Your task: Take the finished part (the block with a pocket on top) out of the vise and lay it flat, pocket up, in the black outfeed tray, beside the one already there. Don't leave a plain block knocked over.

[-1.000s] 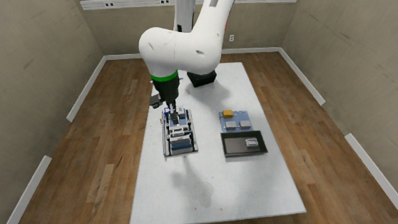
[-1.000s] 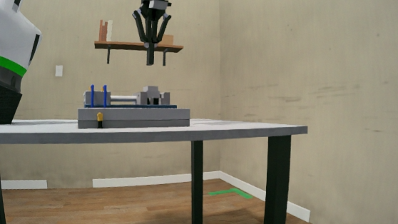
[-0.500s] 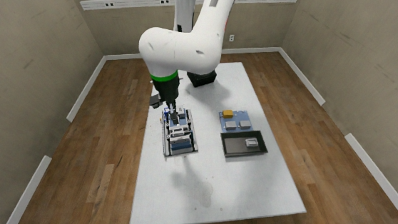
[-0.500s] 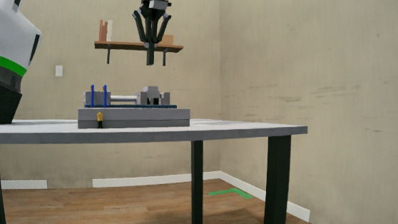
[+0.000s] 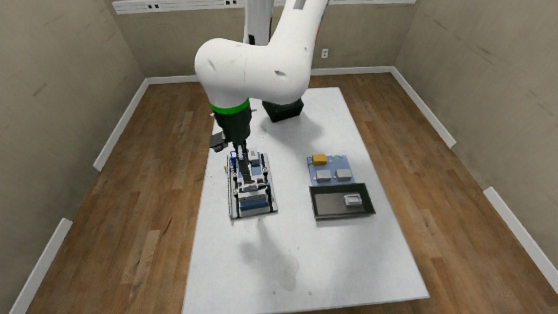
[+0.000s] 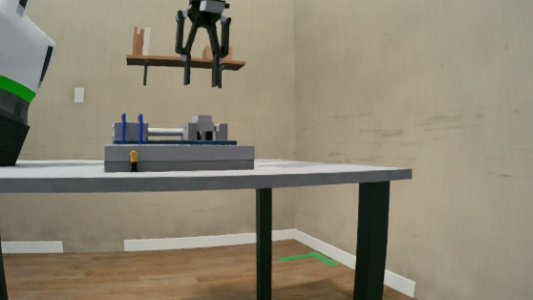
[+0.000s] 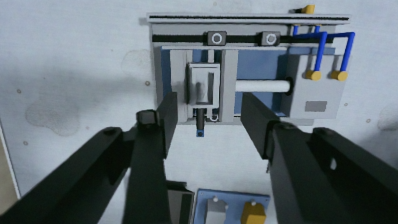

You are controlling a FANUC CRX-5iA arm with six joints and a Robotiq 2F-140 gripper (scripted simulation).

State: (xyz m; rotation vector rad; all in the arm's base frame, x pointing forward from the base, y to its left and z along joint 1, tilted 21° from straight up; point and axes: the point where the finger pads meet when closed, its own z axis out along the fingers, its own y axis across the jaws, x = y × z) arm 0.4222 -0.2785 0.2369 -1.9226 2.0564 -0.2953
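My gripper is now 8 cm past the vise screw rod, 1 cm to the right of it and 14 cm above it. The rest, counted from my hand: blue pallet: 4 cm behind, 37 cm to the left, 21 cm below; then orange block: 10 cm behind, 33 cm to the left, 19 cm below.
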